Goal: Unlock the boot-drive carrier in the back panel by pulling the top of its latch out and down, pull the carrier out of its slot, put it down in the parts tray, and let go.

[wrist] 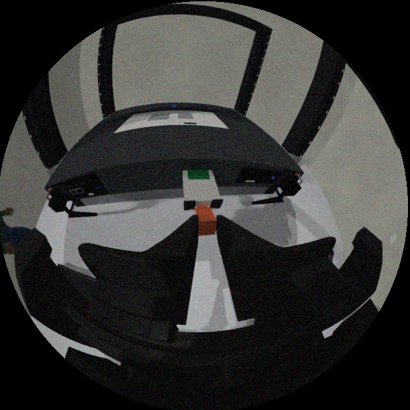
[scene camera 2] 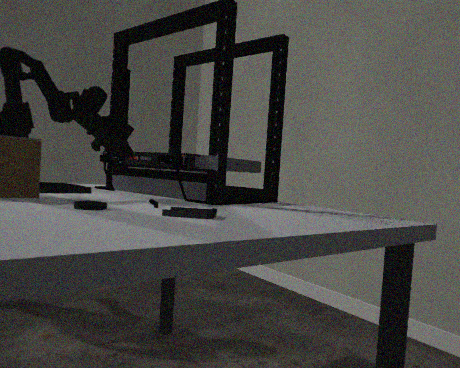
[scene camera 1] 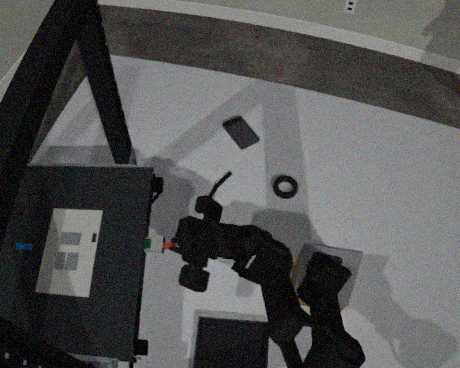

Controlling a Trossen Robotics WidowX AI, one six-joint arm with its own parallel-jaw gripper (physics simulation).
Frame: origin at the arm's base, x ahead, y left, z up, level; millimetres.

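Seen in the pictures: gripper, between the fingertips: (scene camera 2: 132,156) (scene camera 1: 171,245); arm's base, origin of its link: (scene camera 2: 13,150) (scene camera 1: 323,268).
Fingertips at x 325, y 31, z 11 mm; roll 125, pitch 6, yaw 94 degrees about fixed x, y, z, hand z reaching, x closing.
Pixels of each thing's top centre, then the offset from my fingertips to it.
- boot-drive carrier, centre of its top: (scene camera 1: 143,242) 57 mm ahead, 13 mm left, 4 mm up
- parts tray, centre of its top: (scene camera 1: 230,365) (scene camera 2: 52,184) 180 mm back, 198 mm left, 107 mm down
- dark flat box, centre of its top: (scene camera 2: 190,208) (scene camera 1: 241,130) 56 mm back, 436 mm right, 109 mm down
- black ring, centre of its top: (scene camera 2: 90,202) (scene camera 1: 285,185) 212 mm back, 285 mm right, 113 mm down
- thin black stick, centre of its top: (scene camera 1: 218,186) 41 mm back, 240 mm right, 116 mm down
The boot-drive carrier (scene camera 1: 156,244) (wrist: 200,189), a pale block with a green patch on top, sticks out of the back panel of the dark chassis (scene camera 1: 122,192) (wrist: 175,145). Its inner end is hidden in the slot. Its orange latch (scene camera 1: 169,246) (scene camera 2: 132,158) (wrist: 206,225) is at the outer end. My gripper (scene camera 1: 175,245) (wrist: 206,219) is shut on the orange latch, with a fingertip on each side. The parts tray (scene camera 1: 232,345) (scene camera 2: 65,188) is a dark, shallow rectangle near the bottom of scene camera 1, apart from the carrier.
Black handles (wrist: 60,201) (wrist: 291,185) stick out at both sides of the back panel. Black rack posts (scene camera 1: 107,100) (scene camera 2: 222,110) (wrist: 320,95) rise around the chassis. A dark flat box (scene camera 1: 241,132) (scene camera 2: 190,213), a black ring (scene camera 1: 276,186) (scene camera 2: 90,205) and a thin black stick (scene camera 1: 220,183) lie on the table.
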